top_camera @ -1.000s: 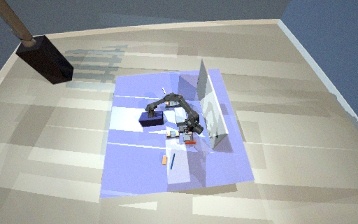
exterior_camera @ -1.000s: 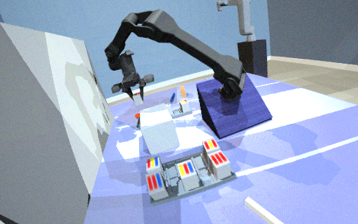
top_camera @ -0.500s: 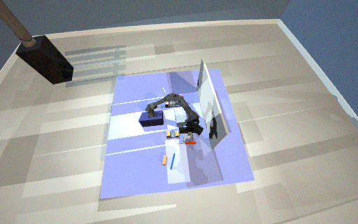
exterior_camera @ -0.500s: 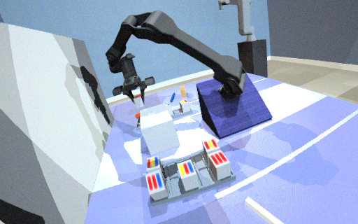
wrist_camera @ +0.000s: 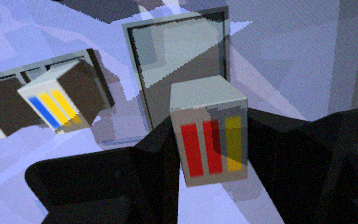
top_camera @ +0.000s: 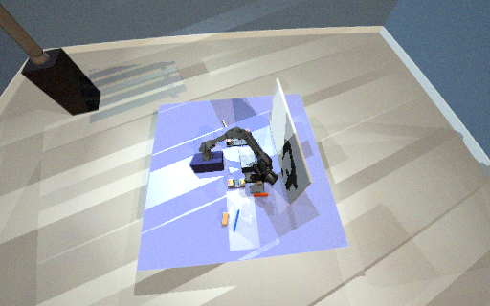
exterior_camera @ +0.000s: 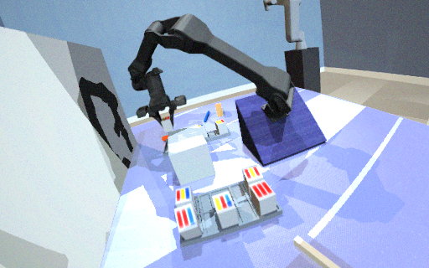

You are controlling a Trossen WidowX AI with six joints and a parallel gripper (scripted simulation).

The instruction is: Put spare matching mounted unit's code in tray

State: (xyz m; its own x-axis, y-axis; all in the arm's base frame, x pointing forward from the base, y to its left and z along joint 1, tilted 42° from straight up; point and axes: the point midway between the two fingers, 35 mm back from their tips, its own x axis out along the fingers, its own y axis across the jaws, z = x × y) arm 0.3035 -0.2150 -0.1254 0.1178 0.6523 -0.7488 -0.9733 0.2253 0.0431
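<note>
My gripper tip is now 10 mm past the flat grey tray, 10 mm to the right of it and 80 mm above it. Also, from my gripper tip: blue pen 200 mm behind, 190 mm to the right, 70 mm below; grey spare block 20 mm above; mounted unit 30 mm behind, 200 mm to the left, 30 mm below.
</note>
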